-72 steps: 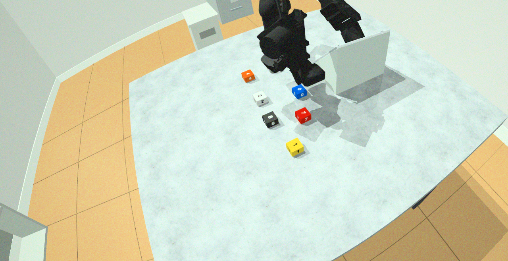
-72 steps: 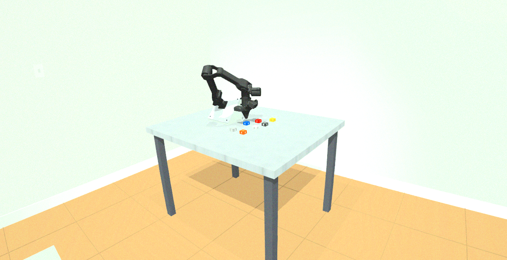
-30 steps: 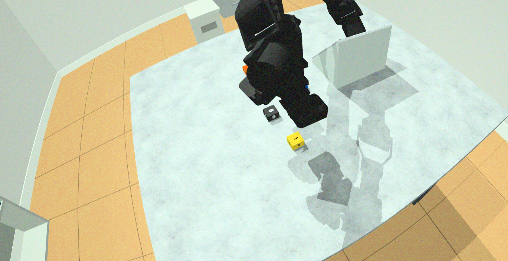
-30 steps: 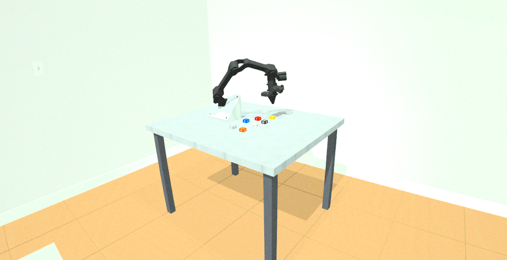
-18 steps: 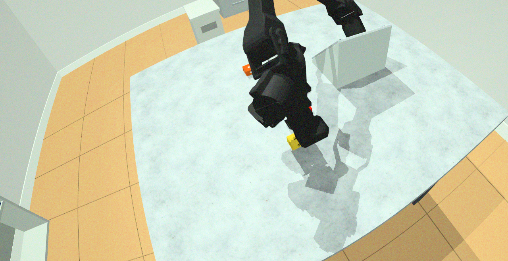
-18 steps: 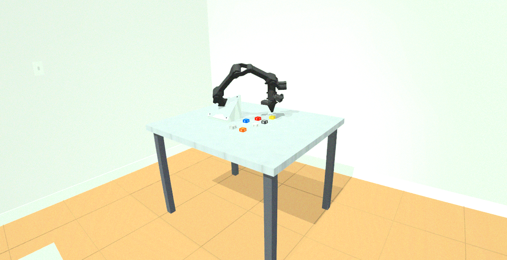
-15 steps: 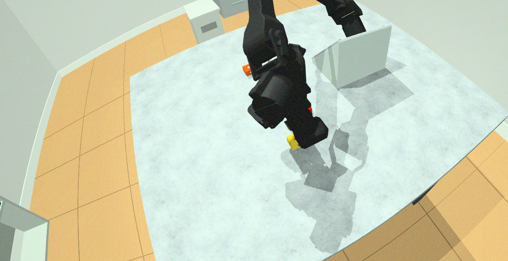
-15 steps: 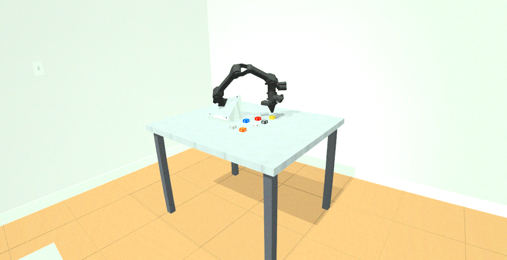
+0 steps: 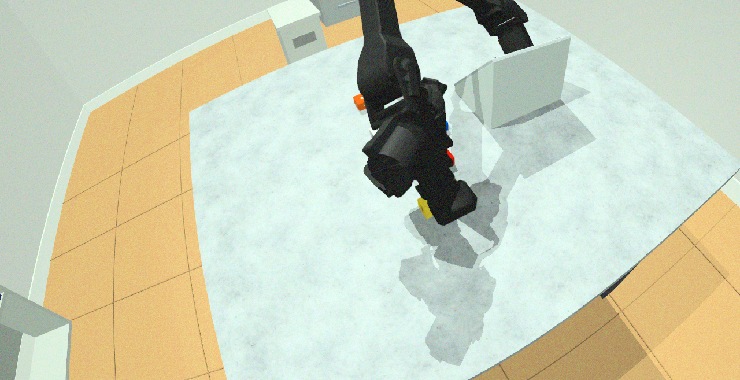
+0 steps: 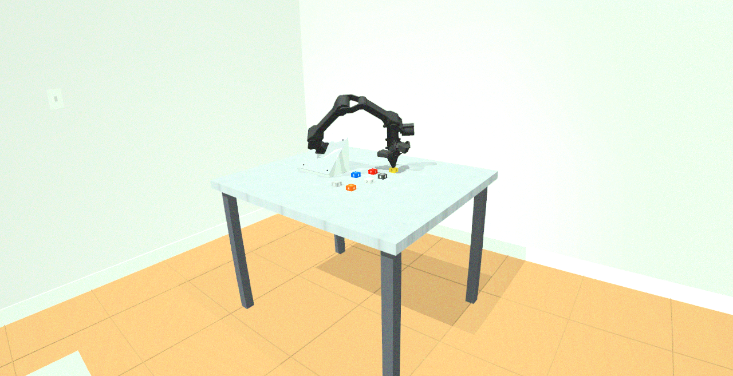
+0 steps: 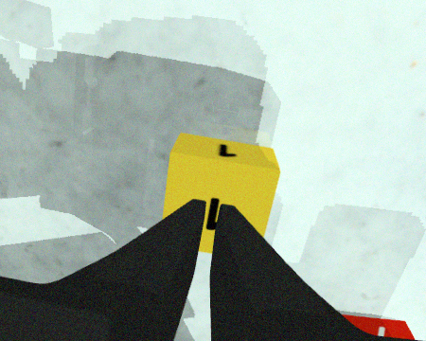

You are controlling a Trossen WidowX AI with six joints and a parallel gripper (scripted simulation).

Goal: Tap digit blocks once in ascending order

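Now: the yellow block 1 cm below my gripper tip. Also, from my gripper tip: blue block (11 cm behind, 16 cm to the right, 1 cm below); then red block (7 cm behind, 7 cm to the right, 1 cm below); then black block (1 cm ahead, 11 cm to the right, 1 cm below).
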